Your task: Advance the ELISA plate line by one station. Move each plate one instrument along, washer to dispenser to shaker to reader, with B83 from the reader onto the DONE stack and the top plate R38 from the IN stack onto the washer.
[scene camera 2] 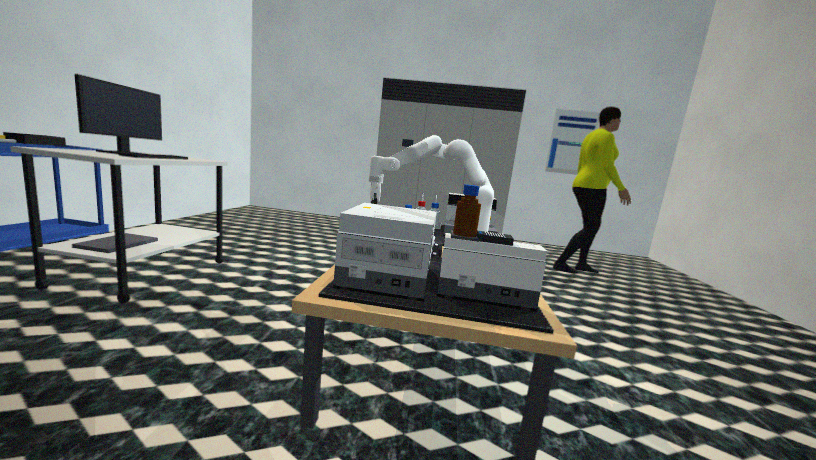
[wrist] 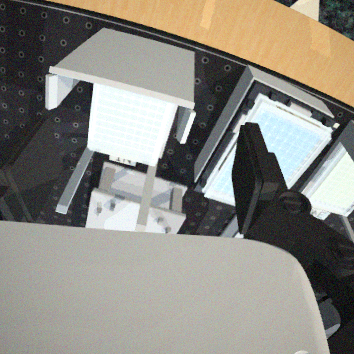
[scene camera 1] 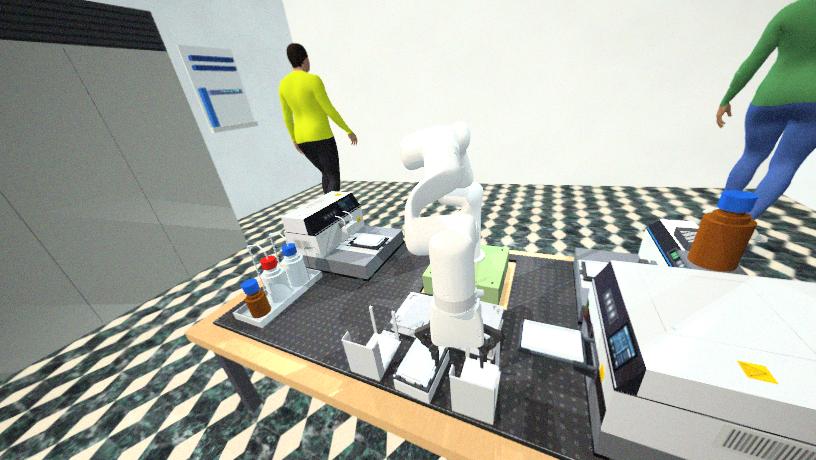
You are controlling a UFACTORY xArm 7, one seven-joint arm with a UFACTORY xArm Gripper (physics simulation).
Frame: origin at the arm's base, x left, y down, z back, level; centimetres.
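Seen in the pictures: gripper, between the fingertips: [wrist: 143,143] [scene camera 1: 459,361].
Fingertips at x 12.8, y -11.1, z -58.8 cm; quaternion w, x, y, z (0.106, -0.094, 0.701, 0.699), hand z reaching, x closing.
Note:
Offsets run from my fingertips to a thing's top centre. "spot": to the spot under its first point.
My gripper [scene camera 1: 460,364] [scene camera 2: 374,200] [wrist: 143,143] is open and empty, with its fingers pointing down over the IN stack holder @[dz +7.4, dx +2.2, dy +5.8 cm] [scene camera 1: 474,394] [wrist: 140,65]. A pale plate @[dz +7.4, dx +2.1, dy +15.0 cm] [wrist: 131,122] lies in that holder, between the fingers in the wrist view. A plate with blue wells @[dz +6.8, dx -12.6, dy +11.6 cm] [scene camera 1: 418,368] [wrist: 287,145] sits in a low tray beside it. The DONE holder @[dz +7.4, dx -27.9, dy +5.8 cm] [scene camera 1: 364,355] is on the far side of that tray; a pale green plate @[spot: dz +9.2, dx -26.8, dy +16.7 cm] [wrist: 337,185] shows there. Another plate @[dz +57.1, dx -60.4, dy +7.9 cm] [scene camera 1: 368,240] is on the left instrument. A white plate @[dz +18.4, dx +17.5, dy +5.4 cm] [scene camera 1: 551,341] lies on the large right instrument's extended carrier. Plate labels are unreadable.
White fixtures [scene camera 1: 414,314] [wrist: 135,212] stand behind the stack holders. A bottle tray @[spot: dz +3.9, dx -74.6, dy +15.7 cm] [scene camera 1: 260,321] is at the left. The large instrument @[dz +18.8, dx +46.1, dy -8.5 cm] [scene camera 1: 714,337] [scene camera 2: 382,251] fills the right side. An amber bottle @[spot: dz +42.8, dx +50.7, dy -12.5 cm] [scene camera 1: 721,240] [scene camera 2: 466,217] stands on the instrument behind it.

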